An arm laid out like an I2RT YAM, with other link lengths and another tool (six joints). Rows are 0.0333 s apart.
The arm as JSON. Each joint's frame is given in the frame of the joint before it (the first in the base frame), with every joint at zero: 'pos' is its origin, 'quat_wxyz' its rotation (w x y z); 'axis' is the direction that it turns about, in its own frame. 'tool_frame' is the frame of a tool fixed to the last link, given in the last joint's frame.
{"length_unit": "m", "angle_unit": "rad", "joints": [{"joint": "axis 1", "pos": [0.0, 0.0, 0.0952], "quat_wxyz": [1.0, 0.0, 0.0, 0.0], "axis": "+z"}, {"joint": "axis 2", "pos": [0.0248, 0.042, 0.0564], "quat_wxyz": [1.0, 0.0, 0.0, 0.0], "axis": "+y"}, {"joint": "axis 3", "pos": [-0.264, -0.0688, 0.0], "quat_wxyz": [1.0, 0.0, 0.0, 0.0], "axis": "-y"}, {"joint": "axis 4", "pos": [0.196, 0.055, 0.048], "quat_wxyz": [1.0, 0.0, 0.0, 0.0], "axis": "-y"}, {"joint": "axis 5", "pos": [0.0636, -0.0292, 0.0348], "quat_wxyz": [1.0, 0.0, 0.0, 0.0], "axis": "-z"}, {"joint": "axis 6", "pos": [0.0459, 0.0, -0.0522], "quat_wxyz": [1.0, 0.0, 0.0, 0.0], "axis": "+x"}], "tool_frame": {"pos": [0.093, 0.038, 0.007], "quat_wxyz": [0.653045, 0.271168, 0.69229, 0.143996]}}
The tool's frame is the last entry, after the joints.
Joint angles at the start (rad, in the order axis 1, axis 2, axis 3, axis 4, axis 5, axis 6): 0.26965, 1.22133, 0.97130, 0.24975, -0.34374, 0.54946
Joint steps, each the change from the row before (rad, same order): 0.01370, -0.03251, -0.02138, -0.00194, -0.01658, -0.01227; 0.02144, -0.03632, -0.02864, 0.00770, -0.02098, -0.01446; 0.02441, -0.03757, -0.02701, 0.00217, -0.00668, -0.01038; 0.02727, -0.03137, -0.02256, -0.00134, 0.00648, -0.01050; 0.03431, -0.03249, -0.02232, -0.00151, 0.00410, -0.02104; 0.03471, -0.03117, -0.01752, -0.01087, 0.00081, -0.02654; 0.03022, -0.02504, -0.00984, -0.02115, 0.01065, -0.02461; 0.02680, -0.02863, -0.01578, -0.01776, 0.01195, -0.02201; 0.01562, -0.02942, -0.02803, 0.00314, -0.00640, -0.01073; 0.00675, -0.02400, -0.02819, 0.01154, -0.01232, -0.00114; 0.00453, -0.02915, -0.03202, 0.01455, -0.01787, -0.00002; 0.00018, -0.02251, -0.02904, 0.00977, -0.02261, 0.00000
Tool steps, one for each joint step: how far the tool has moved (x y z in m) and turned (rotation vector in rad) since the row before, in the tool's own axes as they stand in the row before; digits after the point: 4 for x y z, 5 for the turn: 0.0086, 0.0029, -0.0084, -0.02045, 0.02064, -0.01960; 0.0117, 0.0041, -0.0094, -0.03122, 0.02789, -0.02537; 0.0106, 0.0038, -0.0088, -0.02450, 0.01951, -0.01844; 0.0094, 0.0028, -0.0066, -0.01587, 0.01270, -0.01492; 0.0116, 0.0039, -0.0070, -0.02163, 0.01809, -0.02655; 0.0119, 0.0038, -0.0069, -0.01924, 0.02271, -0.03060; 0.0092, 0.0022, -0.0049, -0.00559, 0.01509, -0.02422; 0.0086, 0.0009, -0.0055, -0.00426, 0.01095, -0.02152; 0.0082, 0.0000, -0.0063, -0.01566, 0.01363, -0.01443; 0.0061, -0.0007, -0.0052, -0.01624, 0.01132, -0.00566; 0.0065, -0.0004, -0.0065, -0.02138, 0.01181, -0.00643; 0.0065, -0.0018, -0.0050, -0.01492, 0.01693, -0.00451
